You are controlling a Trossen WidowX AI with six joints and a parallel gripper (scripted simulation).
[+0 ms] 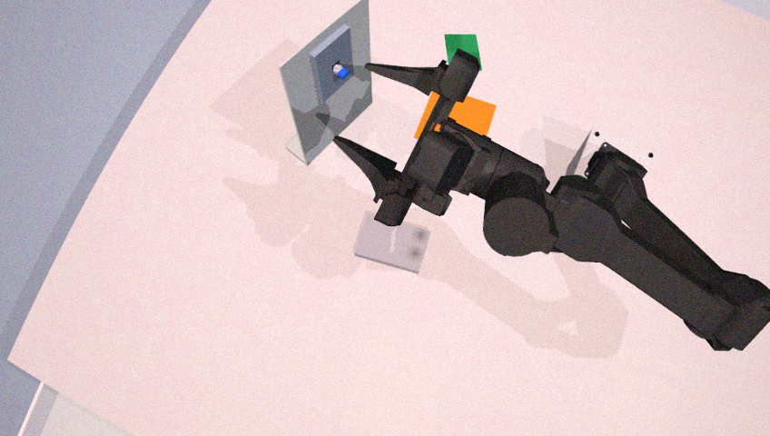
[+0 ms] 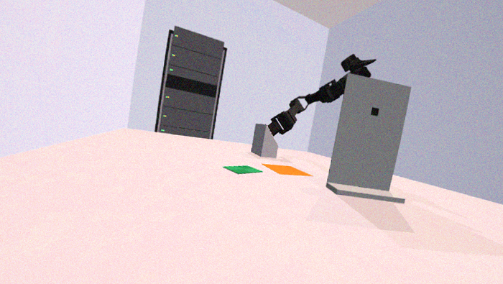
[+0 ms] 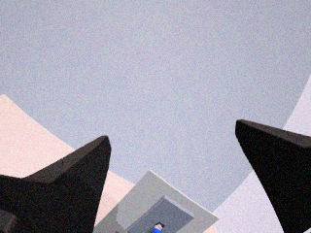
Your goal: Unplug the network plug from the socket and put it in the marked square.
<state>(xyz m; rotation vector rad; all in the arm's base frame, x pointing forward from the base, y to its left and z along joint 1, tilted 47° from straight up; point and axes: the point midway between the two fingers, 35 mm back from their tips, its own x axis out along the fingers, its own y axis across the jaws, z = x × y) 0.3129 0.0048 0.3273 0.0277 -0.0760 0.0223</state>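
My gripper tip is 110 mm short of the network plug, 140 mm to the left of it and 170 mm above it. From my gripper tip the other things lie so: upright grey panel (130 mm ahead, 140 mm to the right, 240 mm below); orange marked square (40 mm behind, 260 mm to the right, 370 mm below); flat grey plate (50 mm behind, 360 mm below).
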